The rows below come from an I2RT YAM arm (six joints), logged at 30 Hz.
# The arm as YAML. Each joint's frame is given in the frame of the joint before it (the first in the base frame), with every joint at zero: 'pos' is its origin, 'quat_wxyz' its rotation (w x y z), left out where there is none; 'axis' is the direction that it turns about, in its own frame. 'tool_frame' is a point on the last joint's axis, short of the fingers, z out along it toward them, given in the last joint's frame.
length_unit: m
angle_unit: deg
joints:
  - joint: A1
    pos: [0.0, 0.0, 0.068]
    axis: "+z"
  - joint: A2
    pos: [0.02, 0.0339, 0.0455]
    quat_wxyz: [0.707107, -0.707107, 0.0, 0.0]
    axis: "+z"
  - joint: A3
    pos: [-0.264, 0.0, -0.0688]
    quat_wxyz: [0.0, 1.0, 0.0, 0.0]
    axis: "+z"
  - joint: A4
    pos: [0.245, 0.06, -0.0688]
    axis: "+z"
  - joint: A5
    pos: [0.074, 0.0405, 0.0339]
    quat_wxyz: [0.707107, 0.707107, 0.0, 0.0]
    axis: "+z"
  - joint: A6
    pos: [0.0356, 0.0, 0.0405]
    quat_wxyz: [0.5, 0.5, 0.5, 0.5]
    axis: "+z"
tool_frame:
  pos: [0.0, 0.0, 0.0]
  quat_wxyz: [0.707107, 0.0, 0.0, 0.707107]
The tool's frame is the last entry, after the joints.
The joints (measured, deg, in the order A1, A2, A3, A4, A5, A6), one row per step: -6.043 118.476 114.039 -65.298 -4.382 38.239; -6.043 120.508 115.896 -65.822 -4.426 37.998; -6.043 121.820 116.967 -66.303 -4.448 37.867; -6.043 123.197 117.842 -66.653 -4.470 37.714; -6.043 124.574 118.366 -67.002 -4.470 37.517; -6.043 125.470 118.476 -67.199 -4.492 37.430; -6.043 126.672 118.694 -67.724 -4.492 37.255; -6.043 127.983 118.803 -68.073 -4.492 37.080; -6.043 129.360 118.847 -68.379 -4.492 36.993; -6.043 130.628 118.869 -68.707 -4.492 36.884
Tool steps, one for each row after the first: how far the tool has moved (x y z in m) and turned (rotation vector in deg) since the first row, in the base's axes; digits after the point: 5 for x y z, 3 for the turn. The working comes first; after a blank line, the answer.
Tool pose at each row, in the base's axes (x y z in m, rotation vector in deg; the steps are taken from these numbers as rounded here): 0.43059 -0.04285 0.28371 59.719 149.692 13.910; 0.43757 -0.04356 0.27789 59.682 150.442 13.694; 0.44158 -0.04397 0.27326 59.804 151.157 13.466; 0.44570 -0.04439 0.26715 59.949 152.000 13.193; 0.44928 -0.04477 0.25921 60.182 153.173 12.769; 0.45127 -0.04497 0.25288 60.468 154.103 12.467; 0.45343 -0.04520 0.24456 60.853 155.542 11.945; 0.45581 -0.04545 0.23494 61.253 157.020 11.406; 0.45809 -0.04569 0.22447 61.808 158.533 10.846; 0.45985 -0.04588 0.21470 62.304 159.999 10.299

0.00698 -0.00071 -0.00582 0.031 0.681 0.241; 0.01099 -0.00112 -0.01045 0.085 1.391 0.372; 0.01511 -0.00154 -0.01656 0.147 2.229 0.524; 0.01869 -0.00192 -0.02450 0.216 3.416 0.711; 0.02068 -0.00212 -0.03083 0.319 4.386 0.802; 0.02284 -0.00235 -0.03915 0.435 5.877 0.970; 0.02522 -0.00260 -0.04877 0.560 7.411 1.140; 0.02750 -0.00284 -0.05924 0.725 9.034 1.227; 0.02926 -0.00303 -0.06901 0.879 10.592 1.336
